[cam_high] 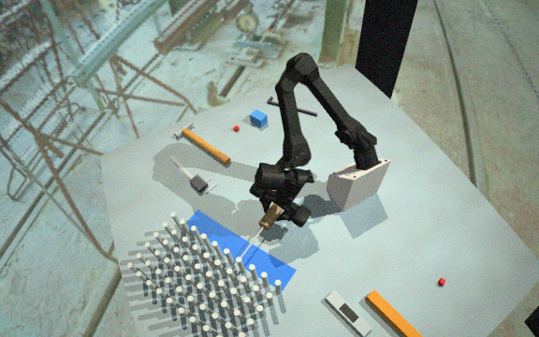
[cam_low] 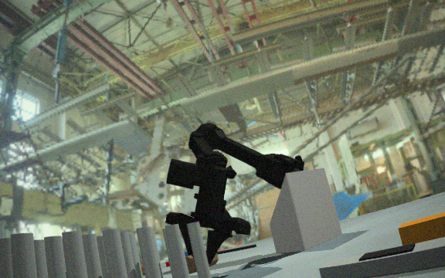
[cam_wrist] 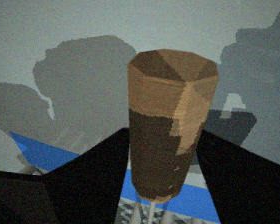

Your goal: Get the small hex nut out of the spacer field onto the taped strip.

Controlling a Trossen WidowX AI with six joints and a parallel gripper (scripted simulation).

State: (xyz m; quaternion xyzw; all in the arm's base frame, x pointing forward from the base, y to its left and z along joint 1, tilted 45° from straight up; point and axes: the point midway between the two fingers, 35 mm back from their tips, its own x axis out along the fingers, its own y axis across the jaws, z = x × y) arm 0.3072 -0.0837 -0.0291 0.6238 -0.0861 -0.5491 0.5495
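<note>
Now: the blue taped strip 14 cm ahead of my gripper tip, 4 cm to the left of it and 3 cm below it. The rest, counted from my gripper tip: orange bar: 17 cm behind, 47 cm to the left, 2 cm below; blue block: 15 cm behind, 43 cm to the right, 2 cm below; grey block: 6 cm behind, 38 cm to the left, 2 cm below.
</note>
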